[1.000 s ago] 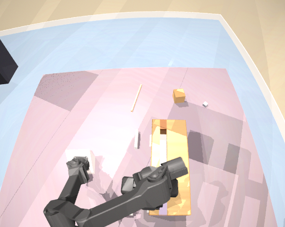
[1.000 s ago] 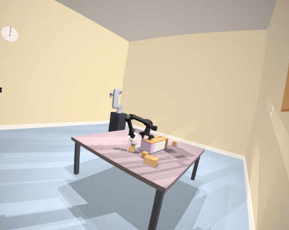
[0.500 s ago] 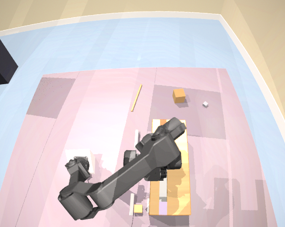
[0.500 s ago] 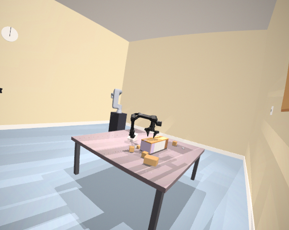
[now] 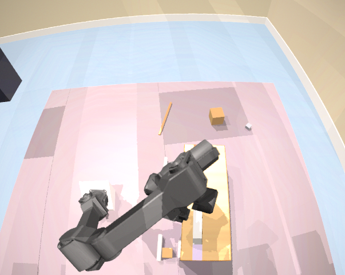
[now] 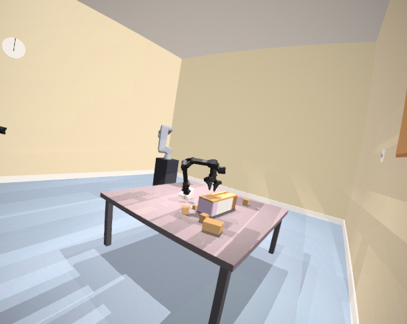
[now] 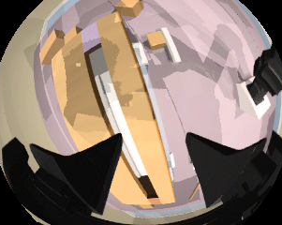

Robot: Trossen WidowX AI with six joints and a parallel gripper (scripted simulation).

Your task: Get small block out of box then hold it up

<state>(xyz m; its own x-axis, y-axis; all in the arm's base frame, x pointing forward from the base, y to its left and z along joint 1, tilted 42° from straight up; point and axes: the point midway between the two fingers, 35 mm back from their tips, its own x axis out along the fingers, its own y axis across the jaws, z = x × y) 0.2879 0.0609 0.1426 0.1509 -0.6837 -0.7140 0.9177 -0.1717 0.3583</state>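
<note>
My gripper tip is now 14 cm to the left of the orange block, 14 cm above it and 6 cm past it. The rest, counted from my gripper tip: thin wooden stick (44 cm to the left, 15 cm below, 5 cm behind).
</note>
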